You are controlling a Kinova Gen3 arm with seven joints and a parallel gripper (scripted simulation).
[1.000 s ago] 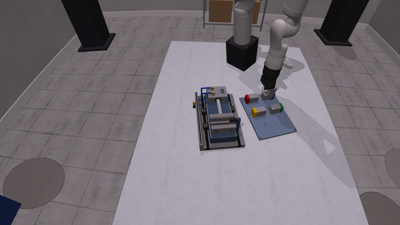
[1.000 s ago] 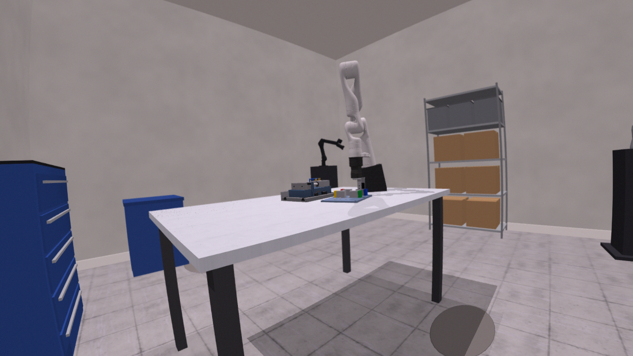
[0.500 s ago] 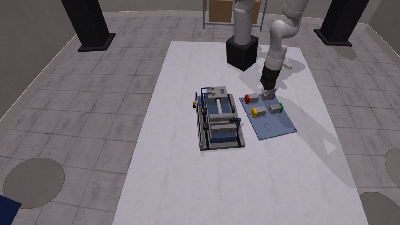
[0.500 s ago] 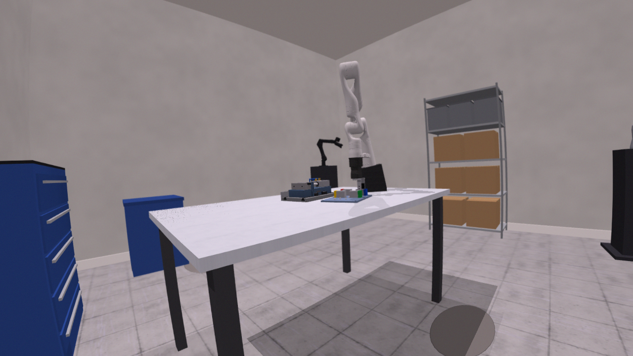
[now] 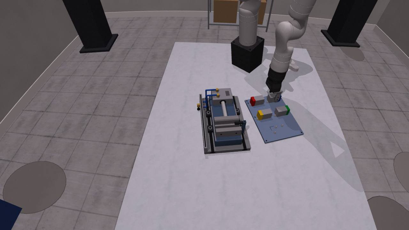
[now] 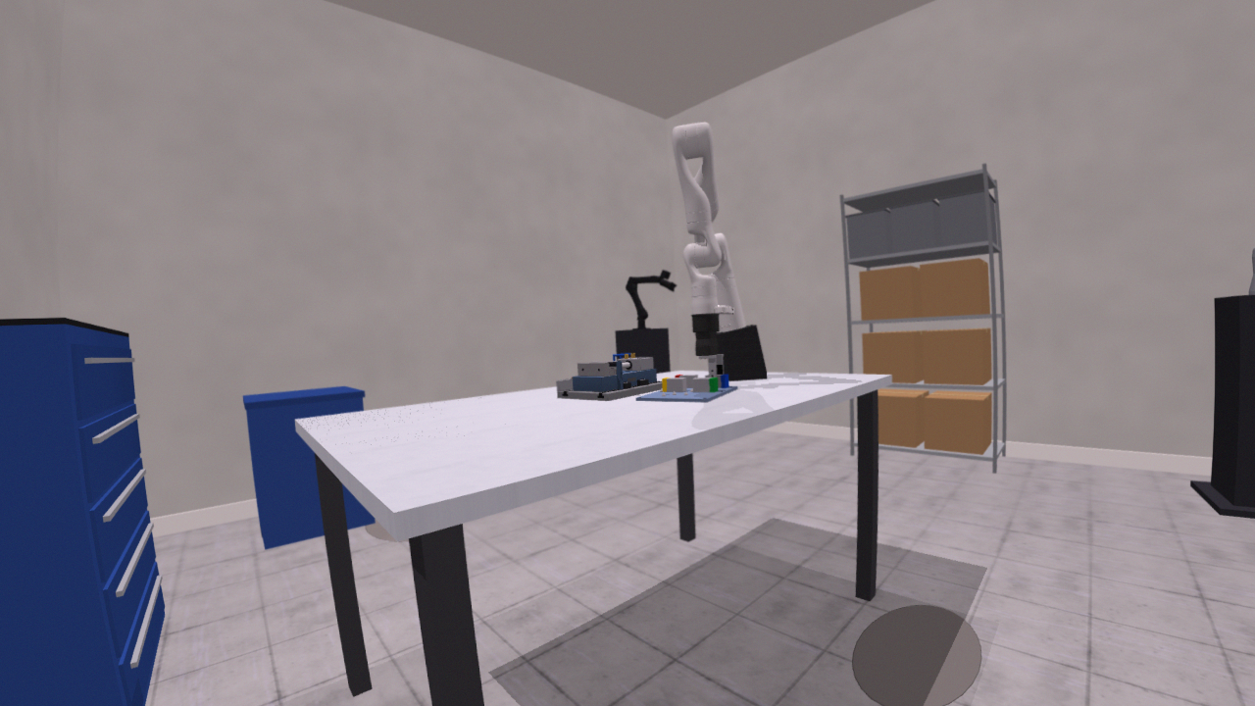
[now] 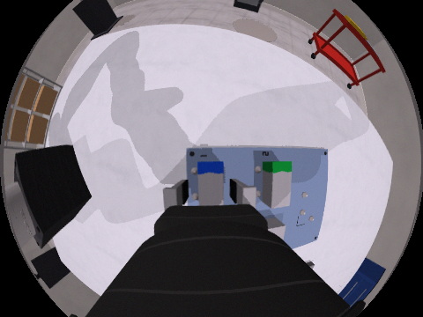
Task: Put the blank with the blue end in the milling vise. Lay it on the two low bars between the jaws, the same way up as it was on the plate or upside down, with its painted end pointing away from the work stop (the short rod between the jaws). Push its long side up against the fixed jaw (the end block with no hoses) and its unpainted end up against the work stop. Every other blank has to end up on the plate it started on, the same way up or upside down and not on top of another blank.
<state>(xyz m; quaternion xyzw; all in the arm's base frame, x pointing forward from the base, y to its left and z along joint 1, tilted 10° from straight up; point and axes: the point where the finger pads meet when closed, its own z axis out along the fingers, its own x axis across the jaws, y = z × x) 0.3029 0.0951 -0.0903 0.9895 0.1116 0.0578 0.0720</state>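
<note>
Now: the blue-ended blank 30 mm below my hand. Round my hand: red-ended blank: 90 mm to the right, 30 mm below, 20 mm ahead; then blue plate: 100 mm ahead, 50 mm below, 20 mm to the right; then green-ended blank: 90 mm ahead, 30 mm below, 20 mm to the left.
</note>
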